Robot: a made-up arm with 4 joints.
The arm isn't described. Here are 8 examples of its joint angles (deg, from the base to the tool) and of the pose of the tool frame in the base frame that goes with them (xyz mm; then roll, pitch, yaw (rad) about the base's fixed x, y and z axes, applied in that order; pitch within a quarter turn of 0, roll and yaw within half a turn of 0).
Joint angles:
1: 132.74 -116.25 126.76 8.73
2: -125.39 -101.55 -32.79 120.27
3: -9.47 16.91 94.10 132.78
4: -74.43 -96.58 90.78 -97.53
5: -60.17 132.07 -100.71 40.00
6: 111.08 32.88 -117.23 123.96
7: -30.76 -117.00 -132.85 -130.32
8: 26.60 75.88 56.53 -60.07
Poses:
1: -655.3 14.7 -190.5 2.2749 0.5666 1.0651
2: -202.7 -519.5 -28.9 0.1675 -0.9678 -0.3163
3: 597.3 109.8 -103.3 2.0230 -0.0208 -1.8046
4: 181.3 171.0 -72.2 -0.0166 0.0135 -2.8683
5: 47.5 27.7 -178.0 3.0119 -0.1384 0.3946
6: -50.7 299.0 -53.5 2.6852 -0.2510 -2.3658
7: -65.1 -5.3 -93.5 1.8305 0.6510 0.6353
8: 638.3 335.9 436.5 -2.3263 0.5643 -0.9466
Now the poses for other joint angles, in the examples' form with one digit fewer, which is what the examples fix.
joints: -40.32 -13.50 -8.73 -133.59
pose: 271 11 454 -2.368 -0.233 -0.547
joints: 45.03 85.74 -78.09 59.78
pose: 187 100 -237 2.538 0.207 2.341
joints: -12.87 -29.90 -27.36 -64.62
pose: 179 -275 479 -1.386 -0.459 0.314
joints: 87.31 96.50 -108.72 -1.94
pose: -125 425 -497 1.657 -0.325 3.056
